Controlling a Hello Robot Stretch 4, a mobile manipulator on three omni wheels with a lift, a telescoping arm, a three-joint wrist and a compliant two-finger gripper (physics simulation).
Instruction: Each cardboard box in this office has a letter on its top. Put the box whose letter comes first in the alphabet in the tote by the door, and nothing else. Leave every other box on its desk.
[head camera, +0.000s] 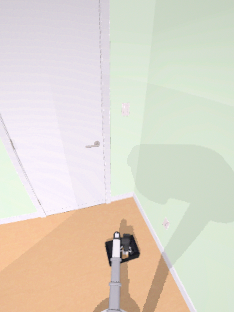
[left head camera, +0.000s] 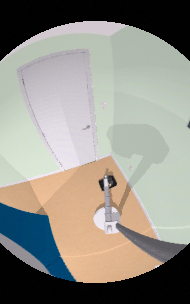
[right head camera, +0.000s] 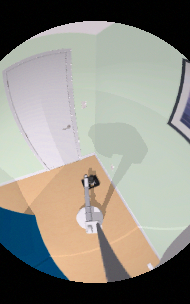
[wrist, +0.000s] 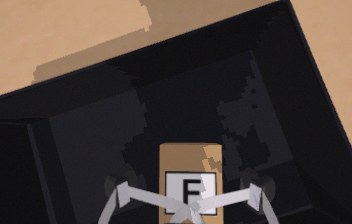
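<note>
The black tote stands on the floor near the door, in the room corner. In the wrist view a cardboard box is within the tote's walls, at the lower middle. Its white label shows a black letter that looks like F or E; its lower part is hidden by the finger linkage. My gripper is open, low inside the tote, with a fingertip on each side of the box and a visible gap on both sides. Whether the box rests fully on the tote's bottom is hard to tell.
The white door is shut, behind and left of the tote. The green wall runs close on the right. A blue surface shows at the lower left in the side head views.
</note>
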